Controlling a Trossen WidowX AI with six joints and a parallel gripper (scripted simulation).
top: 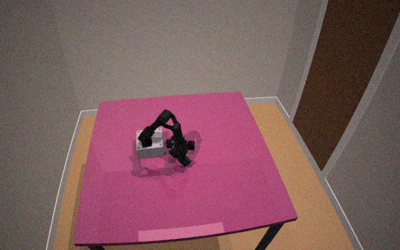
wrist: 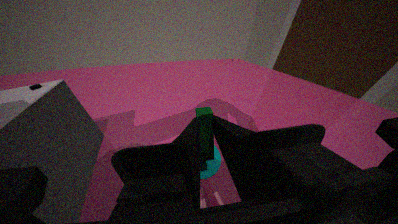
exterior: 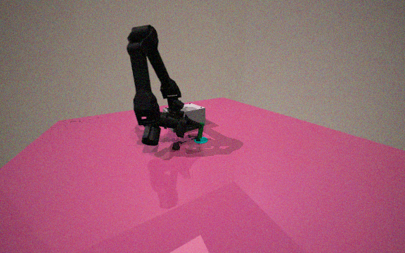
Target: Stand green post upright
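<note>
The green post is 20 mm below my gripper tip. Also, from my gripper tip: cyan circle (70 mm below).
</note>
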